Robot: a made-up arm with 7 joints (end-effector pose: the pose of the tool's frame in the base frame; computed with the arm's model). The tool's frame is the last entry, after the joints.
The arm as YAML. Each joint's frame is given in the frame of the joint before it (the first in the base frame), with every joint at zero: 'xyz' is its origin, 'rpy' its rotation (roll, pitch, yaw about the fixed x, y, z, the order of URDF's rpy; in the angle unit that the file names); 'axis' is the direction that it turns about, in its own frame. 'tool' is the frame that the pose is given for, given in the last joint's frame.
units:
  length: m
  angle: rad
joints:
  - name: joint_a
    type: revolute
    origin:
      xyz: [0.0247, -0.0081, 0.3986]
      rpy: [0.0, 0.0, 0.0]
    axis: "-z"
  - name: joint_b
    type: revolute
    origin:
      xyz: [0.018, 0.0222, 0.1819]
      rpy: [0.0, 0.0, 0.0]
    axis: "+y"
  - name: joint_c
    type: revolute
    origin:
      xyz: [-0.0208, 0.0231, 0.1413]
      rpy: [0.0, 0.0, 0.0]
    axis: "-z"
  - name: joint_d
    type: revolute
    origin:
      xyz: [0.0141, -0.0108, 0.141]
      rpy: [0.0, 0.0, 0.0]
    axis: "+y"
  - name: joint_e
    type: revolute
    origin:
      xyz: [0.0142, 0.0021, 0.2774]
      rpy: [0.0, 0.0, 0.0]
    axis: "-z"
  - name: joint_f
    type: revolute
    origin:
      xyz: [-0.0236, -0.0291, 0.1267]
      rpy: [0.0, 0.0, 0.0]
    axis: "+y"
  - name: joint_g
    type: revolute
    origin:
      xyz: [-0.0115, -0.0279, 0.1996]
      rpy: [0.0, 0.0, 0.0]
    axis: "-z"
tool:
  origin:
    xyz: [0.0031, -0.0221, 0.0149]
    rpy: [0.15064, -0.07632, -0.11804]
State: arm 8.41 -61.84 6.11 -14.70 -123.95 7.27 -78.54
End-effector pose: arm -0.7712 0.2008 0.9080 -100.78 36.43 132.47
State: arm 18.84 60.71 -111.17 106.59 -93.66 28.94 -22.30
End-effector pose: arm 0.1058 0.5320 0.8514 -20.51 -66.42 -74.77
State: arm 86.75 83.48 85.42 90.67 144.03 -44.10 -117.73
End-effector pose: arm -0.4821 -0.2226 0.4483 -76.48 -90.39 19.99
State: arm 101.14 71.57 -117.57 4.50 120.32 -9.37 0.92
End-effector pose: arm -0.0952 -0.8310 0.9771 48.11 41.45 -102.45
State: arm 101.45 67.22 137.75 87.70 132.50 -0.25 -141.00
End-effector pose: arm -0.3965 -0.0436 1.1273 -39.48 -8.14 86.66
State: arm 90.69 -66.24 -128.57 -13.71 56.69 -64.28 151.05
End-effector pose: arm -0.2082 0.6252 0.8685 76.87 -94.78 -92.17
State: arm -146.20 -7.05 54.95 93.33 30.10 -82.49 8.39
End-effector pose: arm 0.0017 0.3646 1.0988 -11.26 -14.62 75.16
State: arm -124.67 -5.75 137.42 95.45 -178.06 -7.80 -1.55
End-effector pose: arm 0.6155 -0.1167 0.6835 148.00 -4.07 99.74
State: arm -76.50 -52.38 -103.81 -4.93 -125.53 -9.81 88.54
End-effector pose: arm -0.2664 -0.6476 1.1363 29.37 38.61 -144.93
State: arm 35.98 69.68 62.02 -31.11 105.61 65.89 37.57
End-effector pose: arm 0.6218 -0.0998 1.1011 -0.24 6.61 130.92
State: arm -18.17 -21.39 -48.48 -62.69 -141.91 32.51 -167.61
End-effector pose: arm -0.4191 -0.4702 0.9172 84.71 -80.80 8.22
